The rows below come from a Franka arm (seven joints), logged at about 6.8 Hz.
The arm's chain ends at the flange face. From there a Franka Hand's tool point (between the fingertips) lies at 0.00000 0.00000 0.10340 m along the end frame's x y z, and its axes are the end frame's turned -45 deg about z.
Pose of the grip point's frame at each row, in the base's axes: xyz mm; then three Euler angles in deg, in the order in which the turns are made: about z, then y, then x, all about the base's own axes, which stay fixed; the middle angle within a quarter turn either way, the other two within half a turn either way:
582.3, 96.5, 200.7, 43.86, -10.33, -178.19
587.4, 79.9, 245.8, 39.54, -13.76, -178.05
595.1, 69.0, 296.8, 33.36, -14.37, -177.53
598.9, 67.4, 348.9, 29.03, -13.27, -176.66
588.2, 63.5, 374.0, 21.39, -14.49, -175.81
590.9, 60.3, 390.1, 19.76, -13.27, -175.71
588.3, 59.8, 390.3, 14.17, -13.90, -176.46
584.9, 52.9, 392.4, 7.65, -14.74, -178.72
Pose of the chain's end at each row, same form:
600.8, 93.3, 302.4, 88.86, -10.33, -178.19
612.0, 76.5, 346.2, 84.54, -13.76, -178.05
620.8, 64.7, 396.9, 78.36, -14.37, -177.53
622.6, 61.5, 449.4, 74.03, -13.27, -176.66
614.1, 56.2, 473.8, 66.39, -14.49, -175.81
614.6, 52.8, 490.5, 64.76, -13.27, -175.71
613.1, 53.6, 490.5, 59.17, -13.90, -176.46
611.2, 50.7, 492.4, 52.65, -14.74, -178.72

